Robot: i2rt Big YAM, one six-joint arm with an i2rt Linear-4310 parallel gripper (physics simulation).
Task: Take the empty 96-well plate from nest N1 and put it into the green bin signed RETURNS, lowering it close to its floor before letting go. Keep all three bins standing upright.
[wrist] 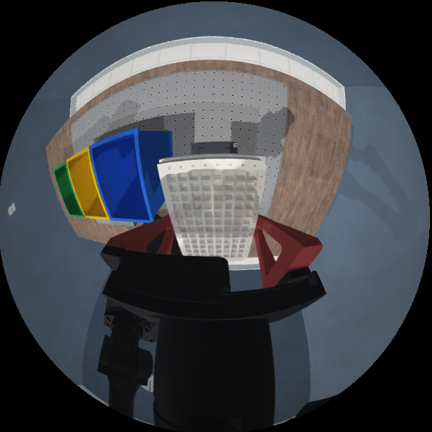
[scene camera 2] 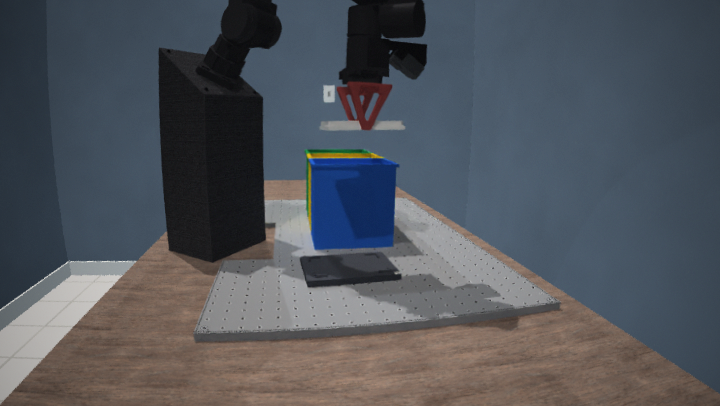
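Pixels of known places: gripper, fingertip midpoint: [scene camera 2: 360, 128]; arm's base at its link origin: [scene camera 2: 218, 73].
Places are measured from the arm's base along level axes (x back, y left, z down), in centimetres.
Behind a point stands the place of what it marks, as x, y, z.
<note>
My gripper [scene camera 2: 366, 126] @(-23.2, -26.9, 11.8) [wrist: 213, 217], with red fingers, is shut on the white 96-well plate [scene camera 2: 390, 125] @(-26.7, -31.4, 11.1) [wrist: 215, 192] by its two sides. The plate is about level, held in the air well above the bin rims. The green bin [scene camera 2: 336, 150] @(-34.4, 22.6, 19.5) [wrist: 68, 192] stands upright at the far end of the bin row, mostly hidden behind the others in the scene view. Its RETURNS sign does not show. The dark nest [scene camera 2: 350, 268] @(-21.3, -28.5, 36.0) [wrist: 212, 148] on the board holds no plate; its label cannot be read.
A yellow bin [scene camera 2: 347, 155] @(-33.4, 9.2, 19.8) [wrist: 88, 185] and a blue bin [scene camera 2: 352, 216] @(-26.4, -14.9, 30.2) [wrist: 116, 175] stand upright, the blue one nearest the nest. The perforated grey board [scene camera 2: 247, 302] @(-2.6, -34.7, 37.2) [wrist: 215, 90] lies on the wooden table [scene camera 2: 352, 373] @(-12.6, -54.0, 38.5) [wrist: 316, 150]. A tall black pedestal [scene camera 2: 234, 166] @(-3.0, -6.9, 19.9) carries the arm's base.
</note>
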